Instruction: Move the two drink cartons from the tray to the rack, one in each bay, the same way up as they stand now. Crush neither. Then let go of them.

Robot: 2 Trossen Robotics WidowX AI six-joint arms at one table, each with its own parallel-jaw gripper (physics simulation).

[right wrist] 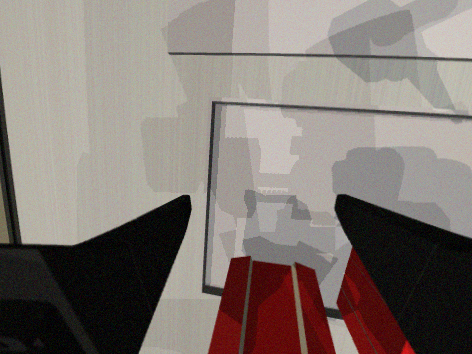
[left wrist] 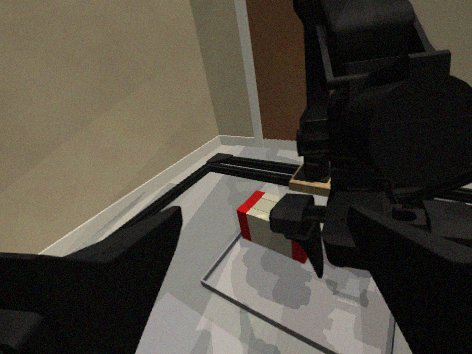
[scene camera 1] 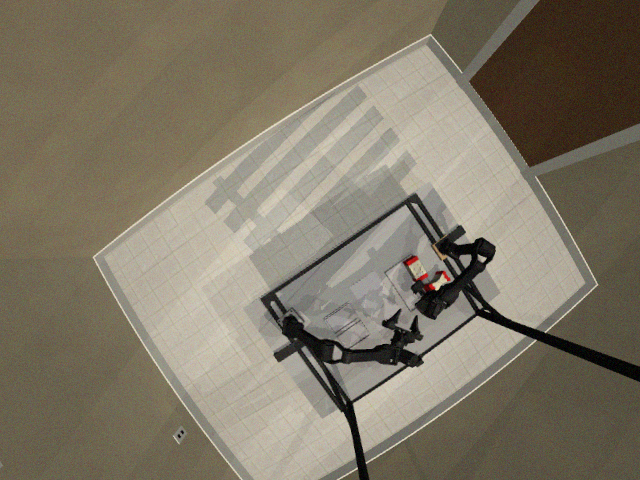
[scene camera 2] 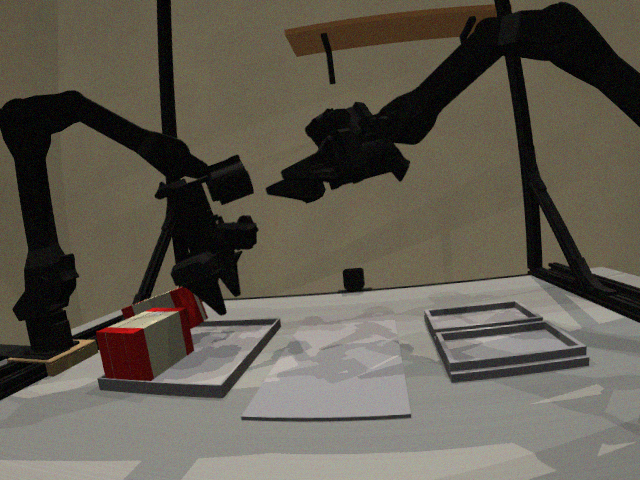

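Pixels of known places: left gripper, fingertip midpoint: (left wrist: 264, 214) (scene camera 1: 409, 311) (scene camera 2: 273, 183); right gripper, fingertip midpoint: (right wrist: 262, 201) (left wrist: 359, 284) (scene camera 1: 419, 299) (scene camera 2: 231, 304); left arm's base, origin of the base link: (scene camera 1: 290, 322); right arm's base, origin of the base link: (left wrist: 316, 173) (scene camera 1: 444, 247) (scene camera 2: 52, 349).
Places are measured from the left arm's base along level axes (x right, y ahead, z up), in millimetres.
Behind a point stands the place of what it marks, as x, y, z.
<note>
Two cream cartons with red ends stand at the tray (scene camera 1: 398, 286) @(234, 541, -38) (scene camera 2: 162, 387) @(138, 609, -34) (left wrist: 265, 318) @(242, 520, -35) (right wrist: 209, 200) @(390, 588, -35). One carton (scene camera 1: 415, 267) @(200, 660, 30) (scene camera 2: 168, 341) @(213, 630, -3) (left wrist: 270, 232) @(213, 630, 6) is nearer in scene camera 2. The other carton (scene camera 1: 439, 280) @(335, 713, 32) (scene camera 2: 193, 308) @(335, 639, 12) is partly hidden behind it and looks slanted. Red carton ends show low in the right wrist view, one (right wrist: 274, 305) @(336, 639, 17) centred below the fingertips. My right gripper (scene camera 2: 230, 303) @(343, 575, 13) (right wrist: 262, 201) @(343, 575, 13) is open and empty, low over the tray beside the cartons. My left gripper (scene camera 1: 406, 316) @(284, 472, 194) (scene camera 2: 275, 183) @(284, 472, 194) is open and empty, high up. The two-bay rack (scene camera 1: 347, 328) @(223, 194, -34) (scene camera 2: 485, 330) @(209, 211, -26) holds no carton.
A flat pale mat (scene camera 1: 367, 284) @(117, 424, -40) (scene camera 2: 330, 403) @(99, 414, -40) lies between tray and rack. Black frame rails edge the table, with upright posts (scene camera 2: 165, 77) @(630, 782, 543). The right arm rises close behind the tray. A wooden shelf (scene camera 2: 392, 28) hangs on the wall.
</note>
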